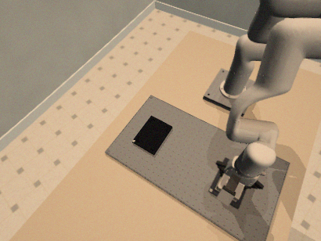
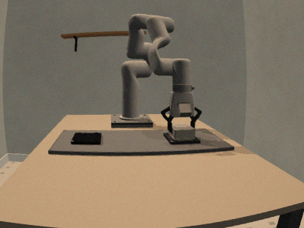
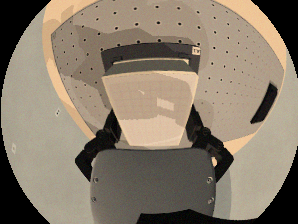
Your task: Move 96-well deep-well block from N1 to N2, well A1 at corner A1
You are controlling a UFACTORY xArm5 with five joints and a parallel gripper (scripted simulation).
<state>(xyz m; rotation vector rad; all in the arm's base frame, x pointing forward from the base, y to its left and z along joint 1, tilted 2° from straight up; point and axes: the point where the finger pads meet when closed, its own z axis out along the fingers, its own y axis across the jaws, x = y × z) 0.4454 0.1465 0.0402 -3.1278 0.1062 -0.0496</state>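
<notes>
Right now my hand is 1 cm above the pale deep-well block.
</notes>
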